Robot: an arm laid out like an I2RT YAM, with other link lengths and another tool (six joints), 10 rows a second.
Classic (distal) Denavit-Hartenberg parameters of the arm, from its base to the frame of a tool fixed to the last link. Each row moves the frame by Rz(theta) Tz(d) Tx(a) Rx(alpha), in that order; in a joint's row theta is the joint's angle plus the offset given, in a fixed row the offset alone. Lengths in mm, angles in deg.
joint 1: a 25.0  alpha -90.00  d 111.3  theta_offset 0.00
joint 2: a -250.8  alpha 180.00  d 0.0  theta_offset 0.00
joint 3: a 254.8  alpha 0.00  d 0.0  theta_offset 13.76
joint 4: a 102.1  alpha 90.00  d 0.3  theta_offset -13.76
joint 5: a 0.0  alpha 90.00  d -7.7  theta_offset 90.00
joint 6: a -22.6  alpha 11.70  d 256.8  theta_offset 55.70
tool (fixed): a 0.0  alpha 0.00  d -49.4  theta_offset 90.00
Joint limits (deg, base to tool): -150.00..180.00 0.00..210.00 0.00..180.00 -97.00..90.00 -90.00..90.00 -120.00..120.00
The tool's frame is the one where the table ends.
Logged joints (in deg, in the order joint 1, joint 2, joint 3, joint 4, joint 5, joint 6), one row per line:
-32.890 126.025 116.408 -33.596 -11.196 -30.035
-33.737 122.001 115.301 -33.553 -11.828 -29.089
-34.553 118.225 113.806 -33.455 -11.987 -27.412
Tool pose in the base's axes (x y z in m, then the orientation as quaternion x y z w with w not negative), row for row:
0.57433 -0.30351 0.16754 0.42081 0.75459 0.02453 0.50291
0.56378 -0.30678 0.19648 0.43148 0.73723 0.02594 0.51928
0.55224 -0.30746 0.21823 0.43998 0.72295 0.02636 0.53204
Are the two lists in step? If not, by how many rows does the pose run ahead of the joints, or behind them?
The pose runs 1 row ahead of the joints: the pose in row i belongs to the joints in row i + 1.
